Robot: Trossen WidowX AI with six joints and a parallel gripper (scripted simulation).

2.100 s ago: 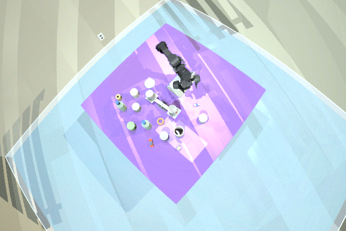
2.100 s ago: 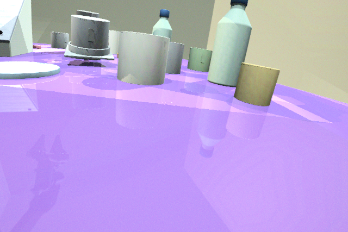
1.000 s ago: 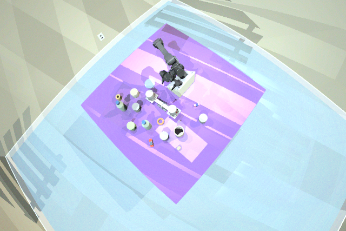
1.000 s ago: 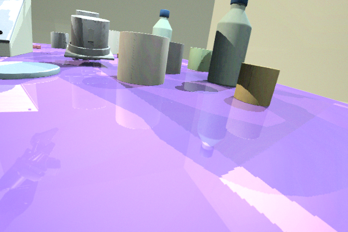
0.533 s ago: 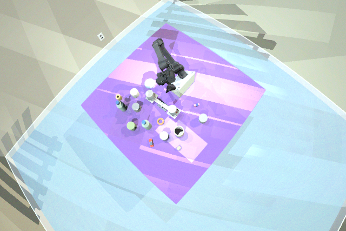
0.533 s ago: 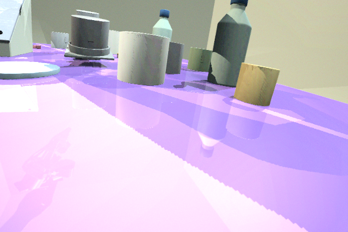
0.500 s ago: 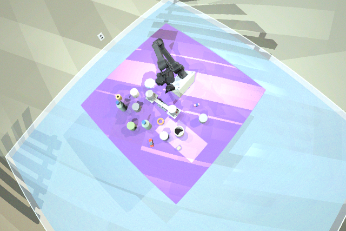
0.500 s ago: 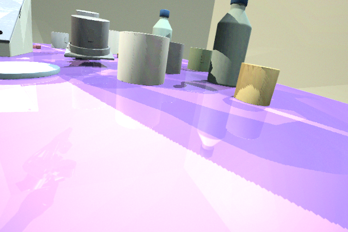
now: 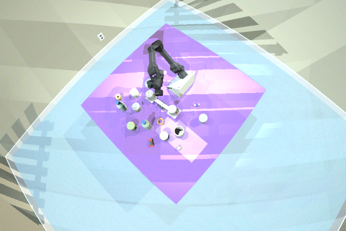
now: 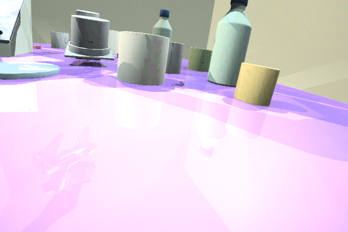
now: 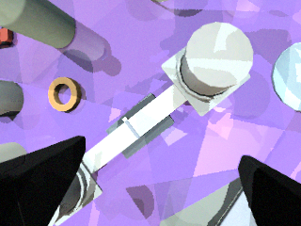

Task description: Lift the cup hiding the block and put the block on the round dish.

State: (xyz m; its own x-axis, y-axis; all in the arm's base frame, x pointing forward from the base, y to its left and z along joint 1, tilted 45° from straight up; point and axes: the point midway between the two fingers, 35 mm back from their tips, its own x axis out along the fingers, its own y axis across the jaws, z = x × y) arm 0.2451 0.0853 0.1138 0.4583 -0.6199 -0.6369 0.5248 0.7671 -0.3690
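Right now the pale block is 5 cm ahead of my gripper tip, 7 cm to the right of it and 15 cm below it. Round my gripper tip: small balance 3 cm ahead, 6 cm to the left, 17 cm below; then tan cylinder 28 cm ahead, 28 cm to the right, 17 cm below; then pale blue round dish 3 cm behind, 19 cm to the right, 19 cm below.
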